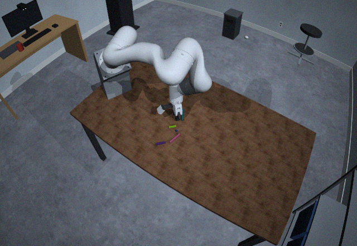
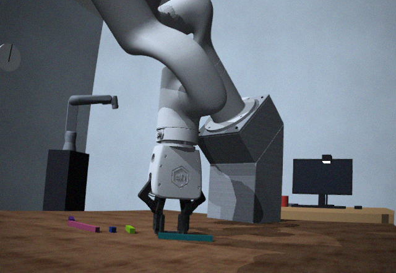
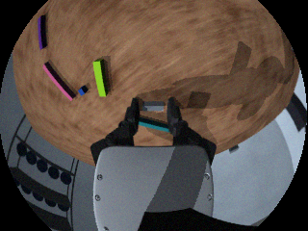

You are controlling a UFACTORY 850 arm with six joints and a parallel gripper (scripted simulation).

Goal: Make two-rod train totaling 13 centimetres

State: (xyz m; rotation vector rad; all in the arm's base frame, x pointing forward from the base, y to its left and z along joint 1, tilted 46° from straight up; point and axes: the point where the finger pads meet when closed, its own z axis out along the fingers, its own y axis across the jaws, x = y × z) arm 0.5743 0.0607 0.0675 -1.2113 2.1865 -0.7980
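Right now my hand is 2 cm above the grey rod. Also, from my hand: blue rod 10 cm to the right, 6 cm ahead, 2 cm below; turquoise rod 4 cm to the left, 3 cm ahead, 2 cm below; lime rod 8 cm to the right, 2 cm below, 2 cm ahead.
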